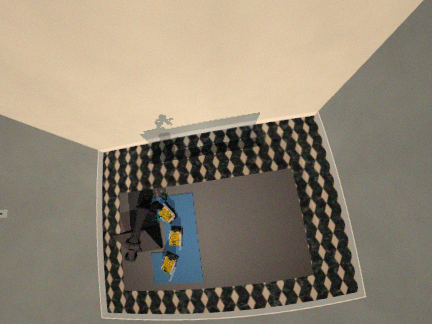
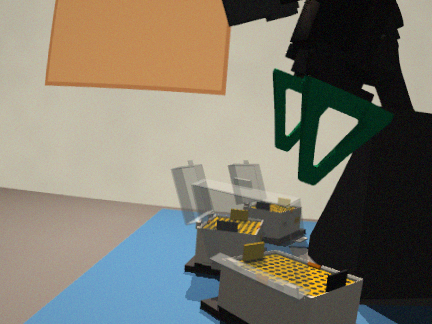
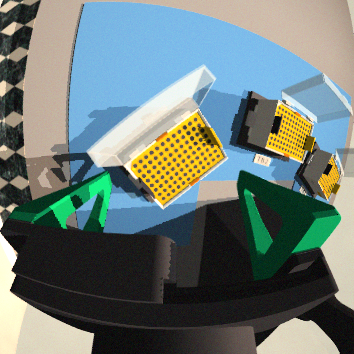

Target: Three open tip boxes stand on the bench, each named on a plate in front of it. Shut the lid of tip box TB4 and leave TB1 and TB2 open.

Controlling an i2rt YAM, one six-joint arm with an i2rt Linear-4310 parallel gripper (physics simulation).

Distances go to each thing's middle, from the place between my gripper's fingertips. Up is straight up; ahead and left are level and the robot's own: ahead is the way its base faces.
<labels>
Right now the yellow rack point(image 3: 167, 166) is 10 mm behind my hand, 40 mm to the right of it and 100 mm below it.
</labels>
